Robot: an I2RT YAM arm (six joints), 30 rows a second.
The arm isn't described. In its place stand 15 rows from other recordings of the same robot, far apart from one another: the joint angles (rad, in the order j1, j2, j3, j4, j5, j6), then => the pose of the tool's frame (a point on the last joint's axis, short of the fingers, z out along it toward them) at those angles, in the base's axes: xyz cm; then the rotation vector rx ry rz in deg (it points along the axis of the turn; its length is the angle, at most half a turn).
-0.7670, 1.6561, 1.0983, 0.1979, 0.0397, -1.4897 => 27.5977, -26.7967, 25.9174, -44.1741, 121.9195, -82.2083
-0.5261, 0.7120, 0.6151, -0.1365, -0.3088, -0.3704 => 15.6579, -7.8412, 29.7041, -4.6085, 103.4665, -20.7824
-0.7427, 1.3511, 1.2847, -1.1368, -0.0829, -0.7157 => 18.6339, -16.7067, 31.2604, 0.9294, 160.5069, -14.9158
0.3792, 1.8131, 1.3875, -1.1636, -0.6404, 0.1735 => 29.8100, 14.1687, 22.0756, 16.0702, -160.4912, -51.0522
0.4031, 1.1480, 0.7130, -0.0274, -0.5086, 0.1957 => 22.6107, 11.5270, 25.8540, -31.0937, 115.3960, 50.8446
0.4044, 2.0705, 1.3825, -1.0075, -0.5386, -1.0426 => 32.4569, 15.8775, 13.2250, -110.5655, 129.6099, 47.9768
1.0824, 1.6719, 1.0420, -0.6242, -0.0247, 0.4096 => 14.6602, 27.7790, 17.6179, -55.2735, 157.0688, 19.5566
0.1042, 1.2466, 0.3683, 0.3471, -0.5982, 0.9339 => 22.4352, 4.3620, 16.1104, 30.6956, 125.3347, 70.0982
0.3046, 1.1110, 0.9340, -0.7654, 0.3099, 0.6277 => 21.1233, 5.5028, 27.8716, 29.5782, 137.2457, 0.9140
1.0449, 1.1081, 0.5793, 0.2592, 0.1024, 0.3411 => 12.8356, 21.3896, 24.8804, -34.0509, 105.2432, 49.3888
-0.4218, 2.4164, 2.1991, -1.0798, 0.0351, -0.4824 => 45.5083, -20.5580, 18.8876, -4.6364, 166.2374, -12.6302
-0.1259, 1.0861, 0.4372, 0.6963, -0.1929, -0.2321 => 23.6249, -2.3022, 25.2004, -13.4280, 86.3888, -7.9575
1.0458, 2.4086, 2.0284, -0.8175, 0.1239, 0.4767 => 25.7328, 43.5493, 15.3132, -42.8863, 153.2633, 13.5734
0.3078, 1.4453, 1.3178, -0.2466, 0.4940, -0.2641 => 32.4992, 8.5604, 36.5289, -12.7274, 109.4929, -25.7681
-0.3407, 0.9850, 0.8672, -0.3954, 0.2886, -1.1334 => 20.2645, -8.2592, 31.1188, -40.2670, 124.9964, -65.4663
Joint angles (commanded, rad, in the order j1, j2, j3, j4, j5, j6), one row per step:
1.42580 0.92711 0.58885 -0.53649 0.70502 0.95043
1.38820 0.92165 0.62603 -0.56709 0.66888 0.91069
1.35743 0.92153 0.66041 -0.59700 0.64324 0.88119
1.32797 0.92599 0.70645 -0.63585 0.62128 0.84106
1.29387 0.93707 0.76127 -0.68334 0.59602 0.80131
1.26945 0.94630 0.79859 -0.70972 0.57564 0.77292
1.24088 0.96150 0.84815 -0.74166 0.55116 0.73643
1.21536 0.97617 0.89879 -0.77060 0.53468 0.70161
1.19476 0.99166 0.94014 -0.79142 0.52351 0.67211
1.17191 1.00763 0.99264 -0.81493 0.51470 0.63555
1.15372 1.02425 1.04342 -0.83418 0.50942 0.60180
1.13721 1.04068 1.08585 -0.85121 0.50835 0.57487
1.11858 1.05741 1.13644 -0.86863 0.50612 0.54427
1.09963 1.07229 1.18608 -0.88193 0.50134 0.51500
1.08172 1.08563 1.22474 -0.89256 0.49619 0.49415
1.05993 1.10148 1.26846 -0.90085 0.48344 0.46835
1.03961 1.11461 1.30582 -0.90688 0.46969 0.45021
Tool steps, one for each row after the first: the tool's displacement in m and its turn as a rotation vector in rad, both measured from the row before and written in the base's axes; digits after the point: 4 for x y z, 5 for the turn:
0.0057 -0.0006 0.0100 -0.01173 0.00979 0.00920
0.0048 -0.0006 0.0086 -0.01232 0.00675 0.00367
0.0047 -0.0002 0.0110 -0.02148 0.00026 0.00939
0.0056 -0.0002 0.0121 -0.02616 0.00463 0.00709
0.0041 0.0002 0.0083 -0.01342 0.00395 0.00680
0.0051 0.0007 0.0107 -0.01676 0.00366 0.01077
0.0048 0.0006 0.0114 -0.01276 -0.00314 0.00776
0.0042 0.0010 0.0089 -0.01225 -0.00445 0.00587
0.0048 0.0006 0.0121 -0.01031 -0.01171 0.00662
0.0042 0.0010 0.0117 -0.00790 -0.01418 0.00696
0.0040 0.0008 0.0092 -0.01015 -0.01234 0.00127
0.0043 0.0004 0.0115 -0.00590 -0.01611 0.00207
0.0042 0.0000 0.0117 -0.00007 -0.01659 0.00246
0.0039 -0.0002 0.0087 -0.00030 -0.01079 -0.00156
0.0047 -0.0001 0.0098 0.00263 -0.01070 0.00301
0.0042 -0.0004 0.0084 0.00710 -0.00748 0.00066

